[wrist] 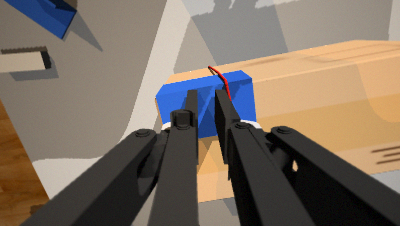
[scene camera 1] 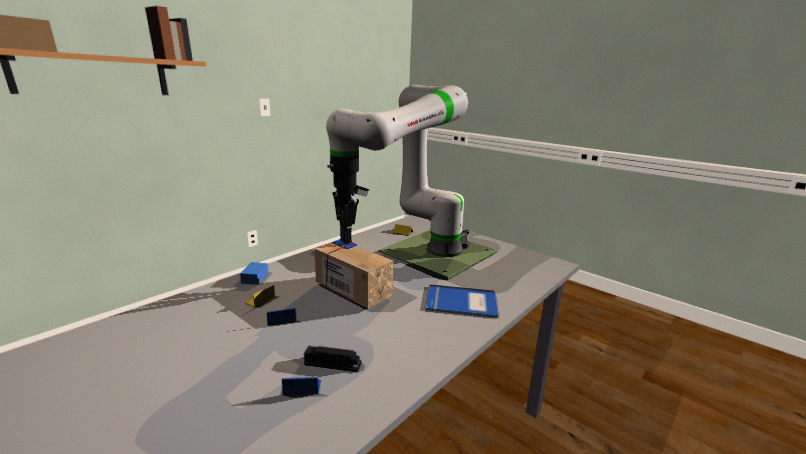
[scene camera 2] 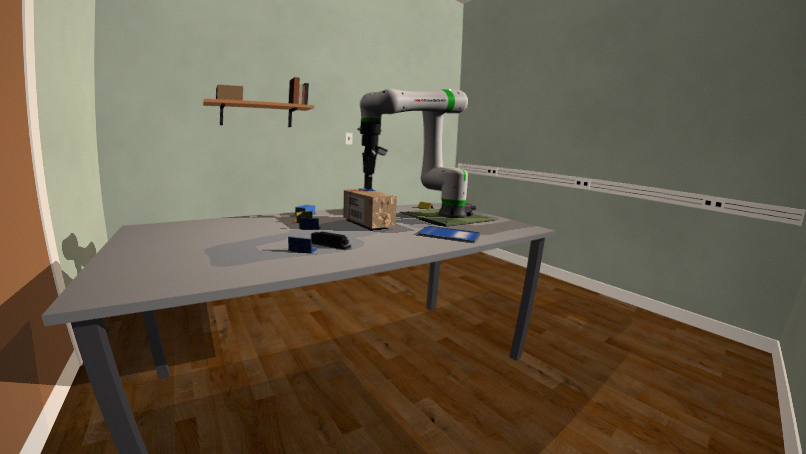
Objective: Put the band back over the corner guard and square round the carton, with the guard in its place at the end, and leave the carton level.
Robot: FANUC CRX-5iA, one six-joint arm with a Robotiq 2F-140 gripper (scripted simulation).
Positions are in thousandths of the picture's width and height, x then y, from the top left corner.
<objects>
brown carton: wrist 839, 418; scene camera 1 452, 611; scene camera 2 463, 461
</objects>
